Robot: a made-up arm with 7 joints.
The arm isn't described. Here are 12 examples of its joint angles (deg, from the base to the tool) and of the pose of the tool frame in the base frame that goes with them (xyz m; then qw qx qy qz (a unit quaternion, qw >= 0)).
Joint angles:
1: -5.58 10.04 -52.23 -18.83 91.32 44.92 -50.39
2: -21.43 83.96 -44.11 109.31 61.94 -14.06 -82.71
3: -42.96 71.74 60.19 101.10 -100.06 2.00 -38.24
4: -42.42 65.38 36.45 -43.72 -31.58 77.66 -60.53
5: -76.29 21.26 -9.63 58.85 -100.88 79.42 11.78
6: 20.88 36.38 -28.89 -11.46 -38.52 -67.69 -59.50
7: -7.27 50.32 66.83 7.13 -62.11 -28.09 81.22
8: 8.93 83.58 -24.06 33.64 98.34 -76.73 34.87
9: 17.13 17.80 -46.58 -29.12 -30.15 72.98 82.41
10: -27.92 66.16 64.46 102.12 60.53 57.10 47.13
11: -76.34 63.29 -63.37 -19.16 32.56 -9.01 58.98
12: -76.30 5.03 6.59 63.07 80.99 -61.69 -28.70
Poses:
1: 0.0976 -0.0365 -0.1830 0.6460 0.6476 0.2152 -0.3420
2: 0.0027 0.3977 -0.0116 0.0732 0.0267 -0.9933 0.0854
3: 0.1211 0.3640 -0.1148 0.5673 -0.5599 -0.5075 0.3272
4: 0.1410 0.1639 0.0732 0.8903 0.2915 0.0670 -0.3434
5: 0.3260 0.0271 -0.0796 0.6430 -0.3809 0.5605 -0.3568
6: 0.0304 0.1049 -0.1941 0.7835 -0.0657 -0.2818 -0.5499
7: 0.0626 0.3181 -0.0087 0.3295 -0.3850 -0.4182 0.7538
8: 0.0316 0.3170 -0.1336 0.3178 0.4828 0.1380 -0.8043
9: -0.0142 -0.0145 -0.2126 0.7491 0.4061 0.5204 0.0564
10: 0.0328 0.3411 -0.1626 0.1448 0.4033 0.7194 0.5467
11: 0.2306 0.0333 -0.0240 0.5378 0.3949 -0.7393 -0.0911
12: 0.3279 -0.0359 -0.0939 0.4839 0.6217 -0.2616 -0.5576
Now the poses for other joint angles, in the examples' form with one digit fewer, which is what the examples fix.
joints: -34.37 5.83 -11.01 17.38 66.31 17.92 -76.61
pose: 0.250 0.019 -0.189 0.600 0.468 0.403 -0.509
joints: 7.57 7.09 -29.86 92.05 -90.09 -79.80 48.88
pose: -0.104 0.130 -0.306 0.542 0.197 0.146 0.804
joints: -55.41 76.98 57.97 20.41 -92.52 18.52 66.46
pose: 0.105 0.303 0.142 0.651 -0.583 -0.297 0.385
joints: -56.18 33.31 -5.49 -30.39 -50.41 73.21 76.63
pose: 0.225 0.042 -0.012 0.943 0.170 0.005 0.285
